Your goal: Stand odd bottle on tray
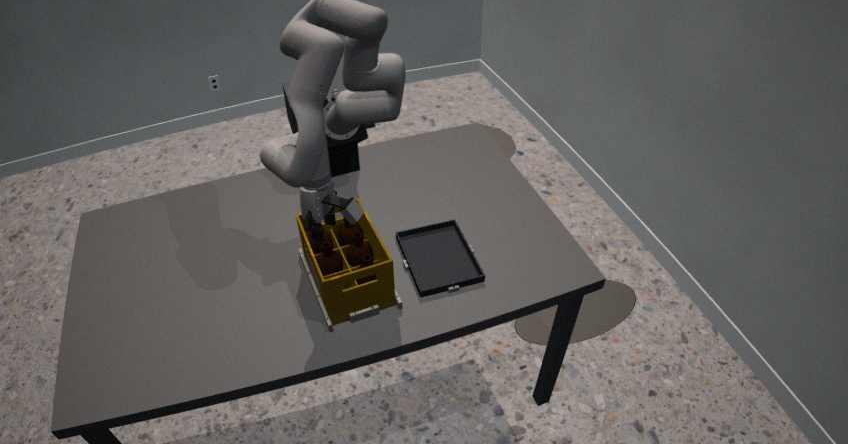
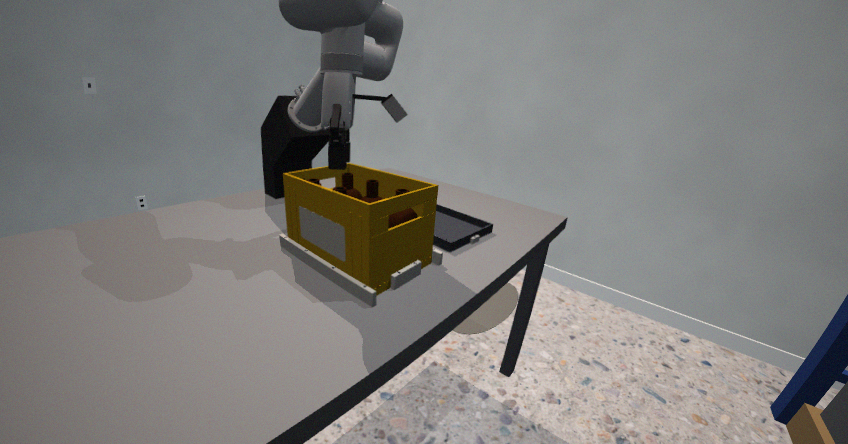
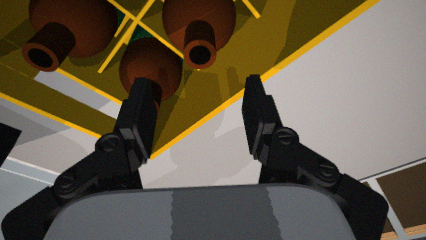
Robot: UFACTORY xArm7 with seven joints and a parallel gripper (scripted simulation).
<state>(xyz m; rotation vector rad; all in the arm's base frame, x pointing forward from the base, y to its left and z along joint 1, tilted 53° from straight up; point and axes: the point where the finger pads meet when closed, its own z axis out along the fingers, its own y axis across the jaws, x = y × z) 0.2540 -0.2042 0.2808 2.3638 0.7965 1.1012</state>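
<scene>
My hand is 1 cm short of the yellow crate, 4 cm to the right of it and 14 cm above it. The rest, counted from my hand: black tray (10 cm ahead, 30 cm to the left, 21 cm below).
</scene>
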